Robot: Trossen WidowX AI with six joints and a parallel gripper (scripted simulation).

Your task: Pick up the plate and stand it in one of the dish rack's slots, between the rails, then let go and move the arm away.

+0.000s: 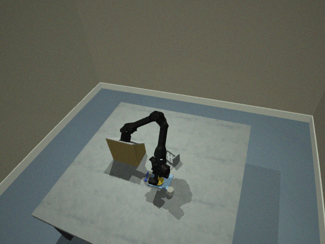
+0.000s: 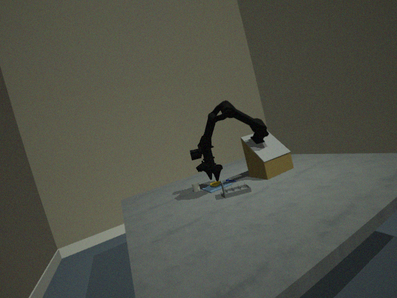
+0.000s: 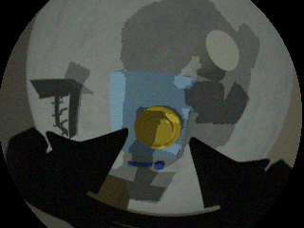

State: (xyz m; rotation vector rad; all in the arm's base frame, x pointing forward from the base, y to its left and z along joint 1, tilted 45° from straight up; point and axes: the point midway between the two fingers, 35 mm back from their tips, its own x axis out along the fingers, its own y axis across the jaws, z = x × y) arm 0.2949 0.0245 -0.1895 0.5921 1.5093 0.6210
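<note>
Now: gripper tip 20 mm above the yellow plate. The rest, counted from my gripper tip: white cup (110 mm ahead, 50 mm to the right, 10 mm below); then light blue mat (20 mm to the left, 30 mm below); then blue utensil (100 mm behind, 10 mm to the left, 30 mm below).
</note>
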